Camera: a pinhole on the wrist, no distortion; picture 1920 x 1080 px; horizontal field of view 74.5 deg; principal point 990.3 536.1 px. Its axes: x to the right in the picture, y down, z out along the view. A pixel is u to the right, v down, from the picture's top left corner.
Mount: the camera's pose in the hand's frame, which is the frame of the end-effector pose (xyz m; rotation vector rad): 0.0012 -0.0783 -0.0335 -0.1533 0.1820 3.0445
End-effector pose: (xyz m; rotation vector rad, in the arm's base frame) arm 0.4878 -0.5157 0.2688 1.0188 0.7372 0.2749
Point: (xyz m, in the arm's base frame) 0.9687 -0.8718 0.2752
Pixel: 496.4 745.6
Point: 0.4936 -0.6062 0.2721
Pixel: 1445.5 310.8
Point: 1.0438 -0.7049 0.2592
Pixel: 85.4 516.4
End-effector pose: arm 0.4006 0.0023 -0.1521 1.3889 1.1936 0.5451
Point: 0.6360 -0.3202 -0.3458
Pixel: 1237.5 959.6
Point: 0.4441 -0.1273 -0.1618
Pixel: 1729.5 232.0
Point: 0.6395 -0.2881 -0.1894
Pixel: 1369.5 499.5
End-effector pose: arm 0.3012 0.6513 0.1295 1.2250 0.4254 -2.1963
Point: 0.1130 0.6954 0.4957
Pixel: 1764.3 1028.9
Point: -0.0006 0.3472 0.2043
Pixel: 421.4 270.2
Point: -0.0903 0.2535 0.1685
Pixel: 252.3 275.0
